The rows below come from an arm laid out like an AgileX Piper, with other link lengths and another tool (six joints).
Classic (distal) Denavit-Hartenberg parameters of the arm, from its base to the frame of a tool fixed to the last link. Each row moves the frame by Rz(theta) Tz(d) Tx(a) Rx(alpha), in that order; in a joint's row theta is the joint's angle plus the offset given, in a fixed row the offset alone. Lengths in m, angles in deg.
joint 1: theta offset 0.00; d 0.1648; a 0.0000; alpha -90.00
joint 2: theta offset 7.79; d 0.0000; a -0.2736; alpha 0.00
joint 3: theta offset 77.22; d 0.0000; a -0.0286; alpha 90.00
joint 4: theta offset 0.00; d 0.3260; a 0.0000; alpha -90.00
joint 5: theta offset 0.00; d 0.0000; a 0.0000; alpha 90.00
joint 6: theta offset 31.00; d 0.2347; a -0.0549; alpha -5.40
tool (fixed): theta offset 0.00; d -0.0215; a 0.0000; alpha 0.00
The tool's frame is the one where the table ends.
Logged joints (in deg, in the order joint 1, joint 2, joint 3, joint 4, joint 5, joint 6), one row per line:
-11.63 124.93 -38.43 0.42 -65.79 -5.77
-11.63 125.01 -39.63 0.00 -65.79 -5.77
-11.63 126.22 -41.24 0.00 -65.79 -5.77
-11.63 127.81 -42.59 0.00 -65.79 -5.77
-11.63 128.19 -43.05 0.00 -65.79 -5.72
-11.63 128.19 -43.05 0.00 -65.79 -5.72
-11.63 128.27 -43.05 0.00 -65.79 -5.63
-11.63 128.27 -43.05 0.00 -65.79 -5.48
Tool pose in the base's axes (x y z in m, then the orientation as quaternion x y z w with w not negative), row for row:
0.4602 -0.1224 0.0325 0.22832 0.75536 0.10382 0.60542
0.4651 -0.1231 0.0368 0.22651 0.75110 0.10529 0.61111
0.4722 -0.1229 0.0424 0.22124 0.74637 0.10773 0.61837
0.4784 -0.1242 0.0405 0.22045 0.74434 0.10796 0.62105
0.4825 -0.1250 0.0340 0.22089 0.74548 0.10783 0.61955
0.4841 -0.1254 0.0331 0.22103 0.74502 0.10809 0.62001
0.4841 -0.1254 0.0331 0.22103 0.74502 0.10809 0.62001
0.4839 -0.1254 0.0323 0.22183 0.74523 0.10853 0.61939
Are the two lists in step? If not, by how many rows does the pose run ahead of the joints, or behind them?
The pose runs 1 row behind the joints: the pose in row i belongs to the joints in row i - 1.
